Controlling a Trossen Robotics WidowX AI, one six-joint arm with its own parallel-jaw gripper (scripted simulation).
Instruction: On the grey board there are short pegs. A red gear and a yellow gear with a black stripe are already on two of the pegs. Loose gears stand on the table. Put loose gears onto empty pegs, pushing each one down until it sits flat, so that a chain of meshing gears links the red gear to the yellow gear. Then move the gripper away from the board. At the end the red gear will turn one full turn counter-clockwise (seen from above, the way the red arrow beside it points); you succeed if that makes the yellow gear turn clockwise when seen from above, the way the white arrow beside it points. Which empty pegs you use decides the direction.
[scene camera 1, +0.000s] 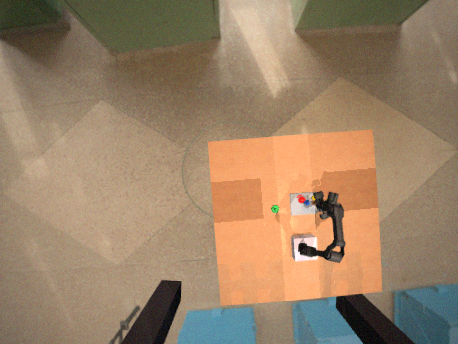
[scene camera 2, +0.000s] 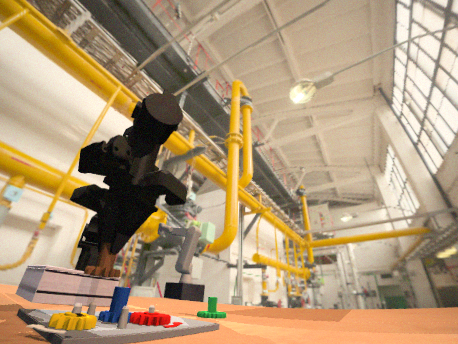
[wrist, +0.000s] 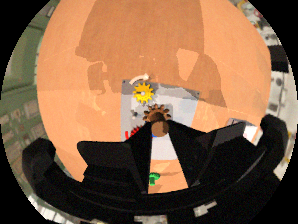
Labels:
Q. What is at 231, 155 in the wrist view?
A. My gripper.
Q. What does my gripper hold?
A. A brown gear.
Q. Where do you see my gripper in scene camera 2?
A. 107, 253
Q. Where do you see a grey board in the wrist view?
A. At 180, 101

